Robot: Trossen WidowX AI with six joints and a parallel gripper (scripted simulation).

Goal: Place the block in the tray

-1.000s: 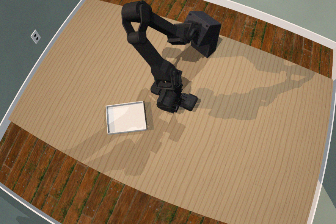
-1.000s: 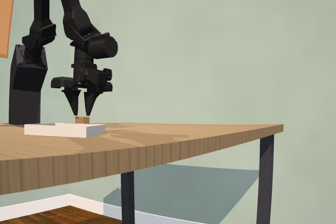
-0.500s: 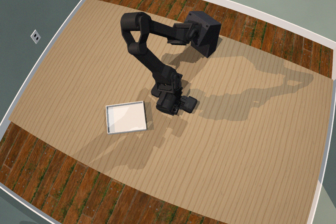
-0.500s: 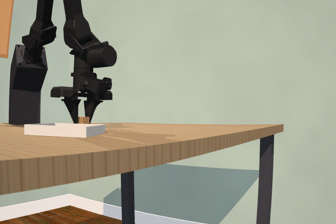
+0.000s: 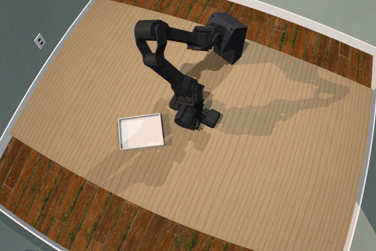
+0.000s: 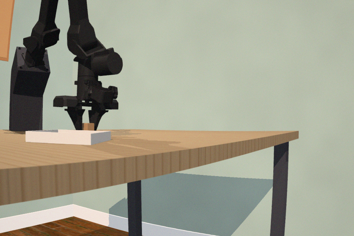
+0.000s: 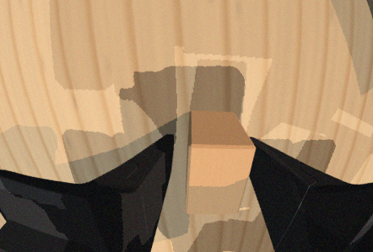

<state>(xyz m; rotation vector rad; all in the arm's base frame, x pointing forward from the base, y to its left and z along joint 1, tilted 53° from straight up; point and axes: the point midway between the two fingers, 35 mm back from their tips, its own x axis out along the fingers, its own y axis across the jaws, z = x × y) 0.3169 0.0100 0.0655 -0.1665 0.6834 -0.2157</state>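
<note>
My gripper is now 2 cm above the wooden block. From my hand the other things lie so: white tray: 12 cm ahead, 19 cm to the right, 3 cm below.
</note>
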